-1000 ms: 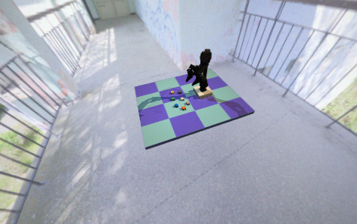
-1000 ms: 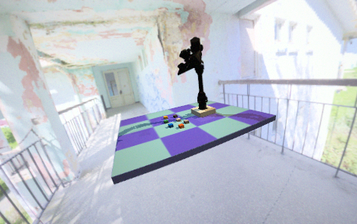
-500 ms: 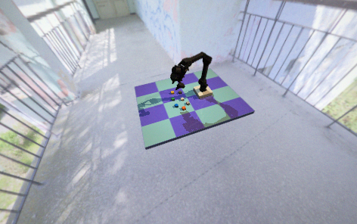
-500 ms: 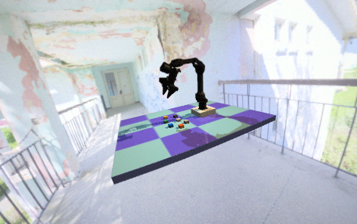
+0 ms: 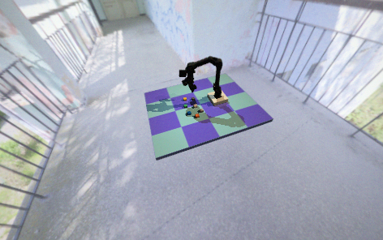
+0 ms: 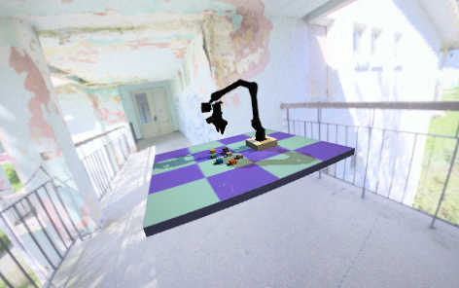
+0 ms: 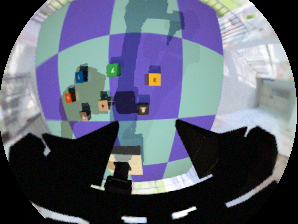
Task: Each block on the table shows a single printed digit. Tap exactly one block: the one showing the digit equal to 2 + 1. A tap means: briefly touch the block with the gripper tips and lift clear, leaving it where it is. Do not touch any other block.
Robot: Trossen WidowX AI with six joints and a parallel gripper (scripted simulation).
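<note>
The green block lies 120 mm below my gripper tip, 100 mm ahead of it and 70 mm to the left of it. From my gripper tip the other things lie so: blue block 180 mm to the left, 120 mm below, 110 mm ahead; then red-orange block 250 mm to the left, 120 mm below, 60 mm ahead.
</note>
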